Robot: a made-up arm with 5 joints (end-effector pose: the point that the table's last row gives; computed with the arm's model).
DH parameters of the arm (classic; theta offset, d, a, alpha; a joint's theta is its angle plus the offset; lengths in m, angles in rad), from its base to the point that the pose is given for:
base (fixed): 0 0 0.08 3.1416
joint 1: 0 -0.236 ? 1.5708
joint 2: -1.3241 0 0.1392 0
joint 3: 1.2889 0 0.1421 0
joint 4: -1.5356 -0.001 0 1.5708
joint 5: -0.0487 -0.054 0 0
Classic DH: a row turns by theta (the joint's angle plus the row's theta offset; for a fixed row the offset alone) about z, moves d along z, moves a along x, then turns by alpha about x.
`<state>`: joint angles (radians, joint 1 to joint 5).
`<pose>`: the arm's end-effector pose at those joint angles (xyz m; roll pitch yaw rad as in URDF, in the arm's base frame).
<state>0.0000 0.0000 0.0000 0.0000 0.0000</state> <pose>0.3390 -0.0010 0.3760 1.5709 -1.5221 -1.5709</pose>
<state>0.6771 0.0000 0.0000 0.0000 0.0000</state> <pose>0.2812 -0.1631 0.3760 1.5708 -1.5221 -2.2479</pose>
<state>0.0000 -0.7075 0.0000 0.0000 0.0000</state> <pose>0.1928 -0.0010 0.4919 3.0847 -0.8619 -3.0667</pose>
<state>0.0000 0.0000 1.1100 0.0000 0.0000</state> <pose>0.2346 -0.0010 0.1976 0.0242 -0.4602 -0.0544</pose>
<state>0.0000 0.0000 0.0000 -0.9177 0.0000</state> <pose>0.3178 -0.0010 0.4189 3.1044 -0.6522 -3.0803</pose>
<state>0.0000 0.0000 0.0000 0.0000 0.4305</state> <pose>0.3390 -0.0010 0.3760 -1.5708 -1.1890 1.5708</pose>
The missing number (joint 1, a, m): 0.029
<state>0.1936 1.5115 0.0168 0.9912 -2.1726</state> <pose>0.2102 -0.0266 0.0369 -0.8374 -0.5145 -2.1818</pose>
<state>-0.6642 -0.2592 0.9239 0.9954 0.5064</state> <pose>0.1887 0.0839 0.2377 0.0396 0.0801 1.1235</pose>
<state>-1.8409 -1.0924 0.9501 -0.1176 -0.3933</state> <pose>0.0498 0.1129 0.3673 2.1270 -1.0624 -0.2274</pose>
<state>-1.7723 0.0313 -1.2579 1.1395 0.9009</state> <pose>0.0481 0.1611 0.5099 -1.6863 -0.7153 -2.8641</pose>
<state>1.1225 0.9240 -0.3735 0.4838 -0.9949</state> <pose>0.2128 -0.2784 0.1738 0.4747 -0.2601 -2.2294</pose>
